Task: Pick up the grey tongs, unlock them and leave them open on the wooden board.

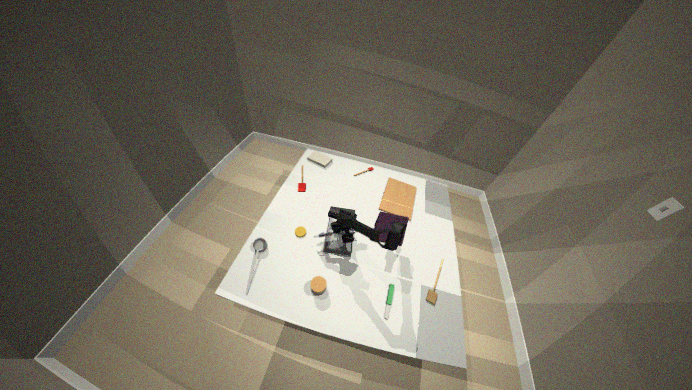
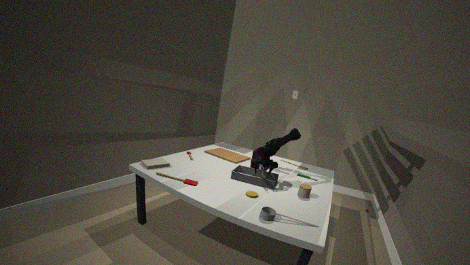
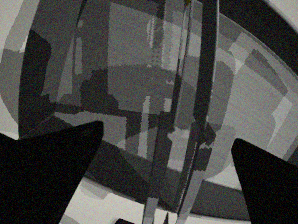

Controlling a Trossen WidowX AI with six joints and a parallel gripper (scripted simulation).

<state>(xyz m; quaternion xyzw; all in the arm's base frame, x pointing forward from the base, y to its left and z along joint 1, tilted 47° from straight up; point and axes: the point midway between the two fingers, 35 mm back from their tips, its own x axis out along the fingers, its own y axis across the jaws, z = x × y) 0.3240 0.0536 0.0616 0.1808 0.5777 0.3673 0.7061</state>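
Right now the roasting tin is 40 mm to the right of my gripper tip, 20 mm below it and 20 mm ahead of it. Also, from my gripper tip: green-handled tool 350 mm to the left, 290 mm behind, 40 mm below; yellow disc 260 mm ahead, 40 mm below, 10 mm to the left; cork-topped jar 320 mm to the left, 90 mm ahead, 10 mm below.
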